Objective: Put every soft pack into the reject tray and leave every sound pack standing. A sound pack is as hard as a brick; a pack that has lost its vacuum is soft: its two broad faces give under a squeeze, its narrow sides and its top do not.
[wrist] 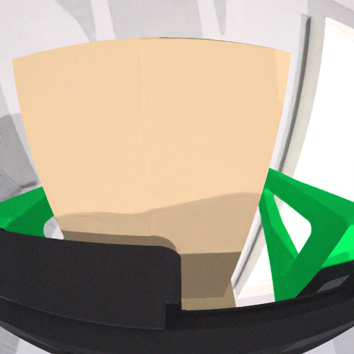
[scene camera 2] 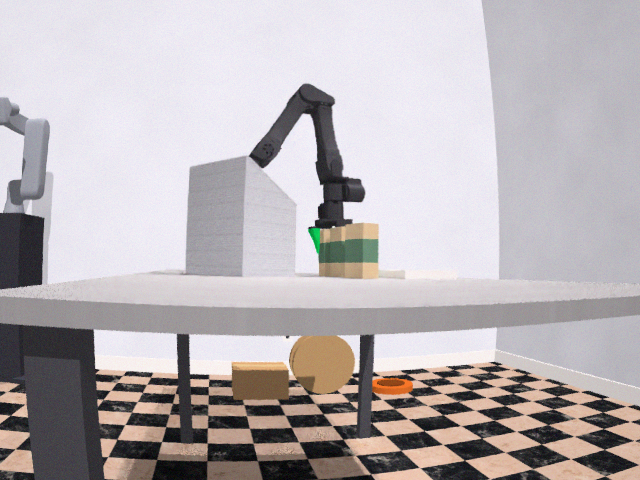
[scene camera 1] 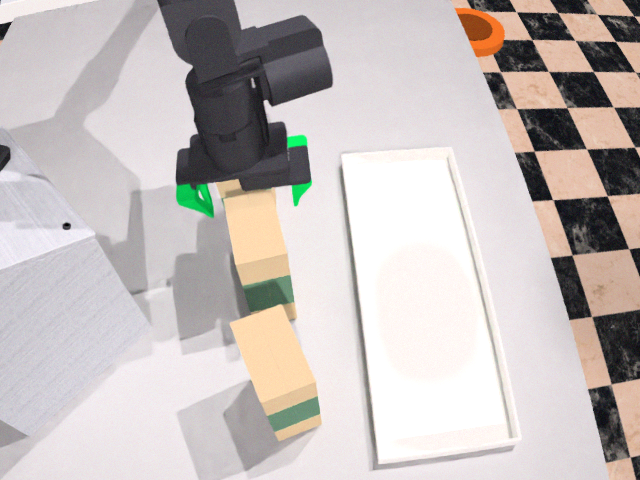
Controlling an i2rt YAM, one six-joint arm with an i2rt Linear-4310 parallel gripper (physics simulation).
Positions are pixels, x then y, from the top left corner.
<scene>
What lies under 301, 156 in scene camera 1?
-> My gripper.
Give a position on a white reject tray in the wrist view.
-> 312, 157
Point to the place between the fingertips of my gripper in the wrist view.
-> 176, 174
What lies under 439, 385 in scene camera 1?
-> A white reject tray.
</scene>
